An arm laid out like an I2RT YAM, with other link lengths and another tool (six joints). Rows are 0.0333 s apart.
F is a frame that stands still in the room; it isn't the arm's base.
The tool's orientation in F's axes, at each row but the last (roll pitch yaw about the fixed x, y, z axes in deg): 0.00, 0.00, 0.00; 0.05, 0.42, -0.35; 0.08, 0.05, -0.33; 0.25, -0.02, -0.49; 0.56, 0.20, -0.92; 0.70, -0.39, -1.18; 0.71, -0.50, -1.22; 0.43, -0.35, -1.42; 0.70, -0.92, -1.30; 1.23, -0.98, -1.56; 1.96, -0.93, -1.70; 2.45, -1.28, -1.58
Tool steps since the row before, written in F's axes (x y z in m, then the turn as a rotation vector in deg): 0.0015, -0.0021, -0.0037, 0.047, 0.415, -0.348; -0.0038, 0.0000, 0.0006, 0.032, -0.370, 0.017; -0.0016, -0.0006, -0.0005, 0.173, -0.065, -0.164; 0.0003, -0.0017, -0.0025, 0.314, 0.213, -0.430; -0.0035, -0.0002, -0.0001, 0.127, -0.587, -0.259; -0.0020, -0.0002, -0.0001, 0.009, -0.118, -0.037; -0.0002, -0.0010, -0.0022, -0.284, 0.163, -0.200; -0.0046, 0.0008, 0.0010, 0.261, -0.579, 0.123; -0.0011, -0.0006, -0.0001, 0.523, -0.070, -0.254; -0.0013, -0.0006, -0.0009, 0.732, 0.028, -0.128; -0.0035, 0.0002, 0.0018, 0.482, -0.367, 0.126; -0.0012, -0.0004, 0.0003, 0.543, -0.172, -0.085
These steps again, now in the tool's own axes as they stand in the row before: 0.0015, -0.0021, -0.0037, 0.047, 0.415, -0.348; -0.0038, 0.0000, 0.0006, 0.034, -0.370, 0.018; -0.0016, -0.0006, -0.0005, 0.174, -0.064, -0.164; 0.0003, -0.0017, -0.0025, 0.312, 0.214, -0.431; -0.0035, -0.0003, -0.0001, 0.137, -0.587, -0.253; -0.0020, -0.0002, -0.0001, 0.011, -0.118, -0.036; -0.0002, -0.0010, -0.0022, -0.289, 0.154, -0.199; -0.0046, 0.0007, 0.0010, 0.276, -0.571, 0.126; -0.0011, -0.0006, -0.0001, 0.520, -0.061, -0.262; -0.0013, -0.0007, -0.0009, 0.729, 0.045, -0.141; -0.0035, 0.0002, 0.0019, 0.495, -0.348, 0.130; -0.0012, -0.0004, 0.0003, 0.546, -0.161, -0.090
